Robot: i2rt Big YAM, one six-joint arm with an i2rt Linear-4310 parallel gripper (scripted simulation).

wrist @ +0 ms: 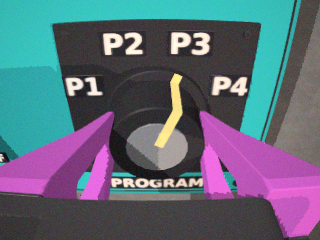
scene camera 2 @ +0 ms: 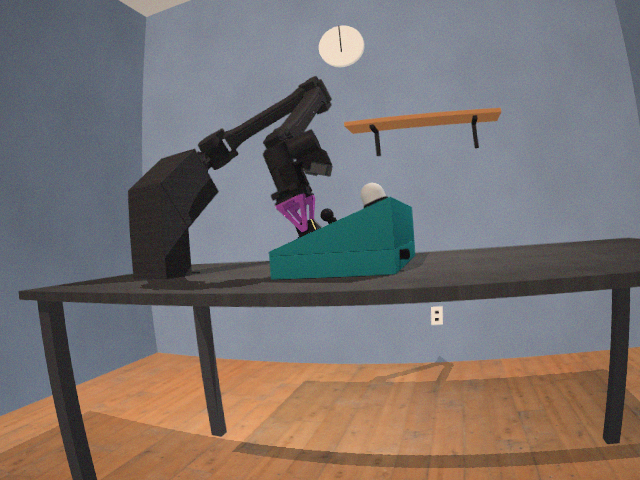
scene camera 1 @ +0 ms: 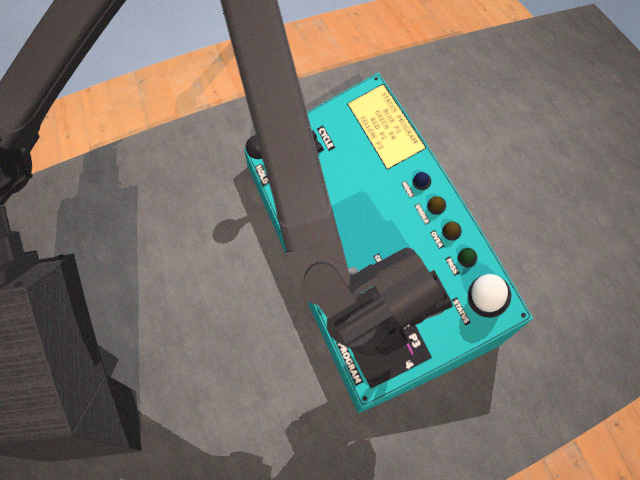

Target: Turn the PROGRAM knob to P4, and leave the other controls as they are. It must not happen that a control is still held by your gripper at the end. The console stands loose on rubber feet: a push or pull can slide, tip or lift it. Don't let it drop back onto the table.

Path:
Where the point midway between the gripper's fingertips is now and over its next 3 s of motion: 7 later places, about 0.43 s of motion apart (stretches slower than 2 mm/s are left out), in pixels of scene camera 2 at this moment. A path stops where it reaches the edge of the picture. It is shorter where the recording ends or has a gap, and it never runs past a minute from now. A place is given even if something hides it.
My gripper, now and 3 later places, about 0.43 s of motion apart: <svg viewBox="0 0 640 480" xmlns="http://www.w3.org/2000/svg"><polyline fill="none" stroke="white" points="308,231 297,219 288,178 282,171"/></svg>

